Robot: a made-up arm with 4 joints. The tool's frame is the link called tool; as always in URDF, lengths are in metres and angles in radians. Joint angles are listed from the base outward. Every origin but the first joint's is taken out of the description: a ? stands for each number. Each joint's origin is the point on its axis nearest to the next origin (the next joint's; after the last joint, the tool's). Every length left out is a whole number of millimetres.
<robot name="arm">
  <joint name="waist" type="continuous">
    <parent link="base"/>
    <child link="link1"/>
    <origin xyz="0.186 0.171 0.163" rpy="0 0 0"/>
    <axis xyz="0 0 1"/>
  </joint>
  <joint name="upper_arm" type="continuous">
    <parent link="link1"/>
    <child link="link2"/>
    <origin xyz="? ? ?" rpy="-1.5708 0 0"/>
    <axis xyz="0 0 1"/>
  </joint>
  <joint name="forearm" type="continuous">
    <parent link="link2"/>
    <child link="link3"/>
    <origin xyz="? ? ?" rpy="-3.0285 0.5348 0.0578"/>
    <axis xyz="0 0 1"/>
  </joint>
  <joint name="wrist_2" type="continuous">
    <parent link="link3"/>
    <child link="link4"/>
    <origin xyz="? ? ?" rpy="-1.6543 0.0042 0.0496"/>
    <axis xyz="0 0 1"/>
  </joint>
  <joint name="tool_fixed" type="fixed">
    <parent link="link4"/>
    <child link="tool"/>
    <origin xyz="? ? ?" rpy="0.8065 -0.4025 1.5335"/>
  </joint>
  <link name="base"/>
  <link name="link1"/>
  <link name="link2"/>
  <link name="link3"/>
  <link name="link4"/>
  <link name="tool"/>
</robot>
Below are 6 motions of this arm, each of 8 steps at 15 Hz.
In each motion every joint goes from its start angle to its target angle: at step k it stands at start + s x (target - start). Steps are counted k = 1, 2, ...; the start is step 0. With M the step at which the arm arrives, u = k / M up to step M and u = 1 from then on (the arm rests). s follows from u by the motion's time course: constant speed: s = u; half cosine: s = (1 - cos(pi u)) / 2; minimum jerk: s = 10 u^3 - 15 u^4 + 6 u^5.
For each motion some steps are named. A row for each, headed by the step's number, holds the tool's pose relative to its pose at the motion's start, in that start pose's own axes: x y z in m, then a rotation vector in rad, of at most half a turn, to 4 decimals.
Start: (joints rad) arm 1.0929 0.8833 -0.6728 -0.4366
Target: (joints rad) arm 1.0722 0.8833 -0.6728 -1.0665
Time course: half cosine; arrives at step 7
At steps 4, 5, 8:
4: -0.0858 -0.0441 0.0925 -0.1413 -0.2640 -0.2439
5: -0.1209 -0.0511 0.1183 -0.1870 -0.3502 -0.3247
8: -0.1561 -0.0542 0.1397 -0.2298 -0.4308 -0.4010

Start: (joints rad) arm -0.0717 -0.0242 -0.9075 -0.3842
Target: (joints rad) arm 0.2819 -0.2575 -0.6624 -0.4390
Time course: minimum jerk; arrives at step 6
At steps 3, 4, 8:
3: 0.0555 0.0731 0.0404 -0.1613 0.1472 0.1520
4: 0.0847 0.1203 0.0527 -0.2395 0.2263 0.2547
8: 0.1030 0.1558 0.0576 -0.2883 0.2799 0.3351

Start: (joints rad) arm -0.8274 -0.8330 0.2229 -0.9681
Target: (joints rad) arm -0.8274 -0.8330 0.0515 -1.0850
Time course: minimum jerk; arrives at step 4
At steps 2, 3, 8:
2: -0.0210 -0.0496 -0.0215 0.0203 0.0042 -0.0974
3: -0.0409 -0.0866 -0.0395 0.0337 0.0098 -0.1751
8: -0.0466 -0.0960 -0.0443 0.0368 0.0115 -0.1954

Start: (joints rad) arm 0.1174 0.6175 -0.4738 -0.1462
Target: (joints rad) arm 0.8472 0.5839 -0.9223 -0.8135
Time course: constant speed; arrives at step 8
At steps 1, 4, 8:
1: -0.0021 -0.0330 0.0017 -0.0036 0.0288 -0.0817
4: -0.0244 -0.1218 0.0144 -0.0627 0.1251 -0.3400
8: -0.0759 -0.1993 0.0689 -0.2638 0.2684 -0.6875

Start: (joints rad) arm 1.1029 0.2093 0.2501 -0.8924
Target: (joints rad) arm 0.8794 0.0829 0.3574 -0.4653
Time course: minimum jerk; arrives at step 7
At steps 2, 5, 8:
2: -0.0077 0.0229 0.0005 -0.0010 0.0029 0.0384
5: -0.0485 0.1465 -0.0121 -0.0385 0.0407 0.2201
8: -0.0573 0.1732 -0.0184 -0.0522 0.0536 0.2546

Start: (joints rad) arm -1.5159 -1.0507 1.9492 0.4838
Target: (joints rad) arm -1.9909 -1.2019 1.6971 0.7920
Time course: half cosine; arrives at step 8
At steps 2, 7, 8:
2: 0.0521 0.0128 -0.0062 0.0254 0.0790 0.0467
7: 0.2970 0.1159 -0.0970 0.1787 0.5209 0.2862
8: 0.3062 0.1218 -0.1031 0.1864 0.5416 0.2966

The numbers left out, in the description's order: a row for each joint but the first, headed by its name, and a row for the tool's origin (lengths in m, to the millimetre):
upper_arm: -0.006 -0.103 0
forearm: -0.424 -0.221 0
wrist_2: 0.284 0.168 0
tool: 0.194 0.285 0

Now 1 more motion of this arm.
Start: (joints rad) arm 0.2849 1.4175 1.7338 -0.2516
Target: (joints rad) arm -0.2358 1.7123 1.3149 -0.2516
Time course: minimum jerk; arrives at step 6
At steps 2, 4, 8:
2: -0.0697 -0.1206 -0.0541 0.1520 -0.0212 -0.1371
4: -0.3373 -0.3440 -0.2760 0.5826 -0.1389 -0.4918
8: -0.4440 -0.3767 -0.3775 0.7414 -0.2024 -0.6081

